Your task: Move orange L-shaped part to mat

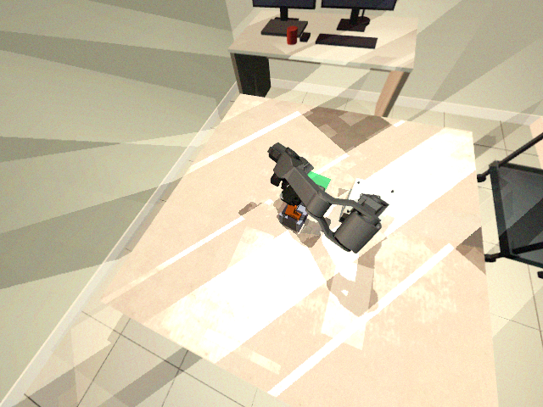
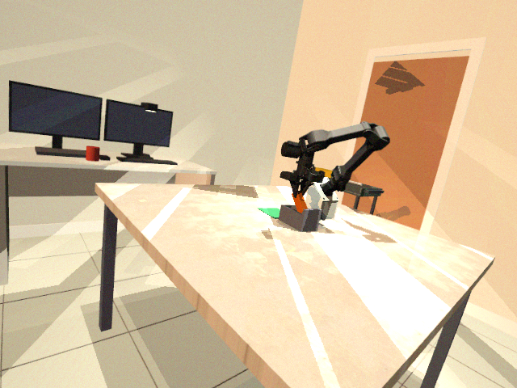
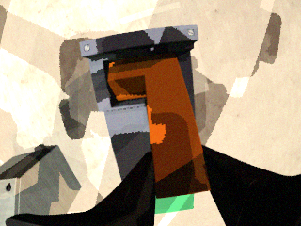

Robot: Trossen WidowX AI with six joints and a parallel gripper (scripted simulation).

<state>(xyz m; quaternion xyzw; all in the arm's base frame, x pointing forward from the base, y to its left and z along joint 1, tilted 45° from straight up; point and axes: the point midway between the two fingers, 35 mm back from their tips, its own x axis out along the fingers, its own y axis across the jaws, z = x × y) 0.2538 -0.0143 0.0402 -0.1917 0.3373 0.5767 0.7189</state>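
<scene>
The green mat is 13 cm to the right of my gripper tip, 13 cm below it and 5 cm behind it. From my gripper tip the other things lie so: orange L-shaped part (4 cm to the left, 3 cm below, 1 cm behind).
</scene>
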